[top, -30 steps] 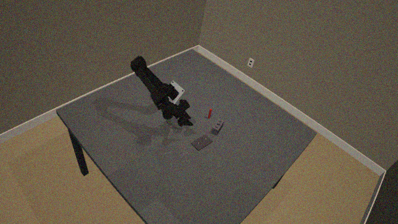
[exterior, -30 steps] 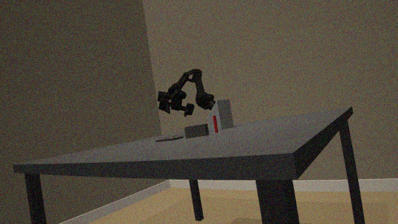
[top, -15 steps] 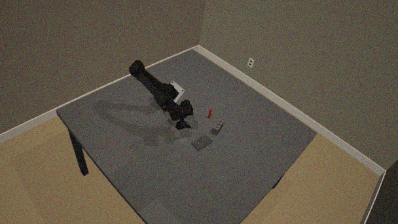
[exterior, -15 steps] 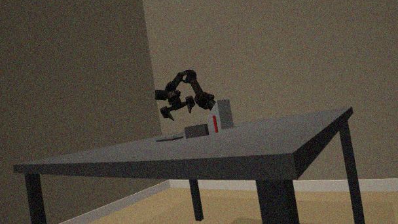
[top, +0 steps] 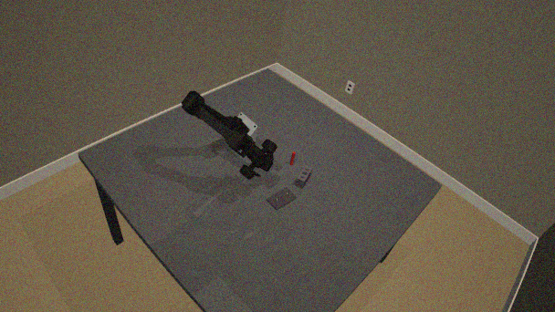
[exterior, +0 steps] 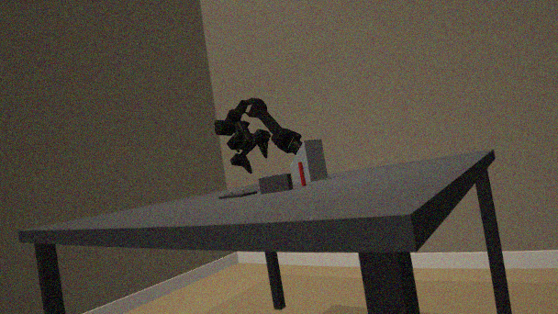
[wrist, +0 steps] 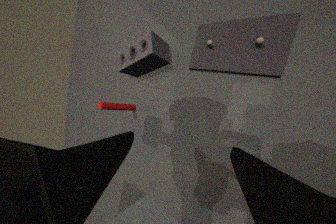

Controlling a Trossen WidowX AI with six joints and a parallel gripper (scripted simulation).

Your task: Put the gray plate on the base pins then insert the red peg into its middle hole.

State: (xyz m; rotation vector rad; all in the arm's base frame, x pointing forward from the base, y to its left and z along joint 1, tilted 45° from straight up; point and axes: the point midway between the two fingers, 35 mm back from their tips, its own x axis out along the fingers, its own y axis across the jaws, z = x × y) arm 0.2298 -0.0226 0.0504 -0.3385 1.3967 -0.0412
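Now: the gray plate 90 mm ahead of my gripper tip, 160 mm to the left of it and 60 mm below it. Also, from my gripper tip: red peg: 20 mm behind, 190 mm to the left, 50 mm below; then flat base: 120 mm ahead, 10 mm to the left, 80 mm below.
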